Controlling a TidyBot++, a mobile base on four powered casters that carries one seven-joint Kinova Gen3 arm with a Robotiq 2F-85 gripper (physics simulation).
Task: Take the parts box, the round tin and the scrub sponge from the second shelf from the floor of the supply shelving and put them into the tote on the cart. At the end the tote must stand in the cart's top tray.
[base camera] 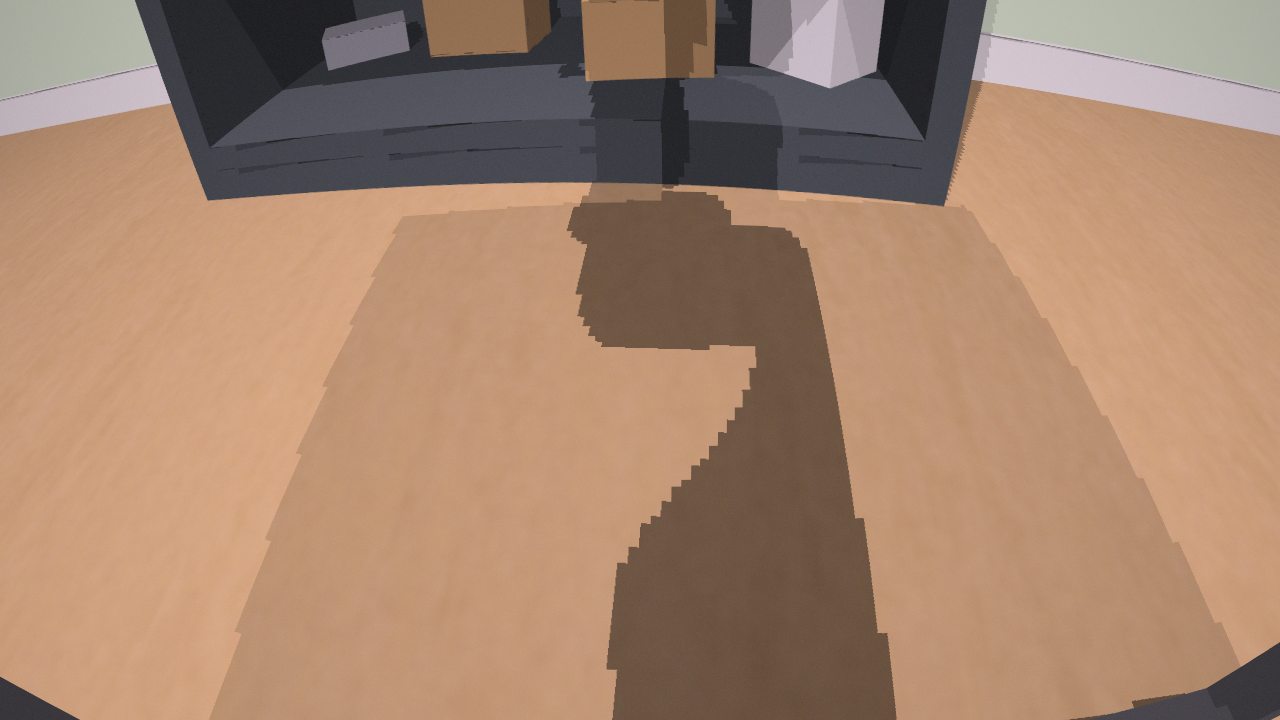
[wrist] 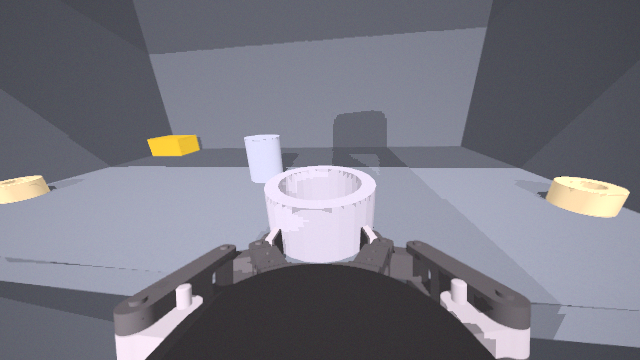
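Note:
My gripper [wrist: 321,237] is shut on the round tin [wrist: 320,220], a white, hollow, open-topped cylinder held upright between the fingertips in the wrist view. Behind it is the inside of a shelf bay of the supply shelving. A yellow block [wrist: 174,145], which looks like the scrub sponge, lies at the back left of that bay. I cannot make out the parts box for certain. The tote and the cart do not show in either view. The gripper does not show in the base camera view.
A pale cylinder [wrist: 264,158] stands behind the tin, left of centre. Cream rings lie at the left [wrist: 22,189] and right [wrist: 586,196]. In the base camera view, the shelving's bottom bay holds a grey box [base camera: 366,42], two brown boxes [base camera: 476,25] [base camera: 623,40] and a white block [base camera: 814,40].

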